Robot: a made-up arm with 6 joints. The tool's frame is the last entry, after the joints. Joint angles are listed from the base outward.
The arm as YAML. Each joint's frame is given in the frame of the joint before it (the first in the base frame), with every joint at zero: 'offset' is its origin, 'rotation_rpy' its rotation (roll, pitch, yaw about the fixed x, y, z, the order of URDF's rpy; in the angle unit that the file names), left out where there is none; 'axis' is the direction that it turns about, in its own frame. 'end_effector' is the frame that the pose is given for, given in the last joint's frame.
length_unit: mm
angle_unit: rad
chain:
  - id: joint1
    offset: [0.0, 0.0, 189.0]
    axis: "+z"
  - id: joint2
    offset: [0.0, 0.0, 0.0]
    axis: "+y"
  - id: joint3
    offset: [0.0, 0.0, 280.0]
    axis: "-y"
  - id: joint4
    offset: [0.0, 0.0, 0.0]
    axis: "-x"
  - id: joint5
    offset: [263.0, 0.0, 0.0]
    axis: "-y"
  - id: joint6
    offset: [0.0, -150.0, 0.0]
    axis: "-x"
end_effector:
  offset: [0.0, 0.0, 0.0]
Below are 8 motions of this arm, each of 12 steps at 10 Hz.
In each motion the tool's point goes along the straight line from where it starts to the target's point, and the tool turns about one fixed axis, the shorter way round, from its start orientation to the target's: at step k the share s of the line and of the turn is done. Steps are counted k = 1, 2, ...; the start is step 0. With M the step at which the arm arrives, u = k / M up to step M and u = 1 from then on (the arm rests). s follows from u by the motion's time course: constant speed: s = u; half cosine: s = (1 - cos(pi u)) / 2; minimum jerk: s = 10 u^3 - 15 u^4 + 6 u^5.
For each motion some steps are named. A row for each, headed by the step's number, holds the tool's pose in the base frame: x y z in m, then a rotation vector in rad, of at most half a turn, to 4 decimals.
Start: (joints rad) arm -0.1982 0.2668 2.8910 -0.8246 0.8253 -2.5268
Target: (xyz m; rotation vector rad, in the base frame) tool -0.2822 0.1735 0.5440 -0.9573 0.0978 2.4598
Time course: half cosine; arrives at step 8
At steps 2, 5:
2: -0.1424 -0.0430 0.6643 0.2982 -0.0938 -2.8819
5: -0.2316 0.0952 0.5875 -0.7818 0.1035 2.7997

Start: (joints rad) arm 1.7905 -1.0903 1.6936 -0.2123 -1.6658 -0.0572
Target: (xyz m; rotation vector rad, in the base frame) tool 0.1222 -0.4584 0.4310 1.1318 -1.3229 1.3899
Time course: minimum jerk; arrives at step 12
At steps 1, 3, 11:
1: 0.2479 -0.4401 0.4401 0.9509 -0.8912 1.7803
3: 0.2354 -0.4419 0.4392 0.9710 -0.9361 1.7454
11: 0.1228 -0.4583 0.4310 1.1310 -1.3208 1.3921

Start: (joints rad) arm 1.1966 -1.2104 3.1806 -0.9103 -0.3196 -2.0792
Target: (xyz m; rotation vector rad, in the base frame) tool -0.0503 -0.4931 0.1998 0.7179 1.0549 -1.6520
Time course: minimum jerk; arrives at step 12
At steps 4, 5, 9, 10, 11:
4: -0.0750 -0.4665 0.1017 0.8199 1.0097 -1.8048
5: -0.0707 -0.4711 0.1187 0.8021 1.0181 -1.7785
9: -0.0535 -0.4896 0.1869 0.7312 1.0494 -1.6721
10: -0.0514 -0.4919 0.1954 0.7225 1.0530 -1.6589
11: -0.0505 -0.4929 0.1992 0.7186 1.0546 -1.6530

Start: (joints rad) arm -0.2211 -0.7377 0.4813 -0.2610 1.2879 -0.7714
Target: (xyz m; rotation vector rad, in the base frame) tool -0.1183 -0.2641 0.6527 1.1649 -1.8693 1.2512
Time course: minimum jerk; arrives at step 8
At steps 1, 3, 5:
1: -0.0921 -0.1301 0.6301 0.3872 -2.4002 0.8726
3: -0.0990 -0.1654 0.6361 0.6029 -2.2858 0.9860
5: -0.1110 -0.2266 0.6464 0.9596 -2.0434 1.1600

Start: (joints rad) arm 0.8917 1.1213 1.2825 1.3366 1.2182 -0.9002
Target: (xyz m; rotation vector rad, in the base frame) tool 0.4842 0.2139 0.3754 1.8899 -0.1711 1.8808
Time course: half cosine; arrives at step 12
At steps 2, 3, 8, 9, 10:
2: 0.3439 0.3485 0.4888 -0.0145 -0.8857 1.9476
3: 0.3558 0.3370 0.4791 0.1476 -0.8445 1.9852
8: 0.4466 0.2500 0.4058 1.3913 -0.4109 2.0149
9: 0.4622 0.2350 0.3932 1.6004 -0.3158 1.9706
10: 0.4741 0.2236 0.3835 1.7586 -0.2387 1.9259

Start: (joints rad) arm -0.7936 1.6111 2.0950 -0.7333 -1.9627 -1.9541
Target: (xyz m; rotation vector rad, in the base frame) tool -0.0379 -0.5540 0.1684 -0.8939 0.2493 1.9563
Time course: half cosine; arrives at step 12
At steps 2, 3, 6, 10, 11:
2: 0.2893 -0.4820 0.2083 2.4539 0.9264 -1.3721
3: 0.2614 -0.4882 0.2049 2.4852 0.8658 -1.5697
6: 0.1374 -0.5154 0.1898 -1.9189 -0.3733 1.9447
10: -0.0144 -0.5488 0.1713 -1.0309 0.1752 1.9773
11: -0.0319 -0.5527 0.1691 -0.9287 0.2307 1.9622

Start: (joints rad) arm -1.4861 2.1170 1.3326 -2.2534 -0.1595 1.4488
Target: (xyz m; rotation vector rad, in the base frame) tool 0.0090 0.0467 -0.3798 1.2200 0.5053 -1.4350
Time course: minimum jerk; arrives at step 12
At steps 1, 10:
1: 0.1227 -0.3320 -0.2254 1.1950 -0.0454 -1.4902
10: 0.0131 0.0332 -0.3743 1.2200 0.4857 -1.4381

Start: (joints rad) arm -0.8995 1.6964 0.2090 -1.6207 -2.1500 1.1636
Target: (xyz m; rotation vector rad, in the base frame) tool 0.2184 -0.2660 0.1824 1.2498 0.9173 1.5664
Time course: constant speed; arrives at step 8
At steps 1, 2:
1: 0.1143 -0.1322 -0.0828 1.8657 0.3283 1.0823
2: 0.1292 -0.1513 -0.0449 1.7907 0.4168 1.1614

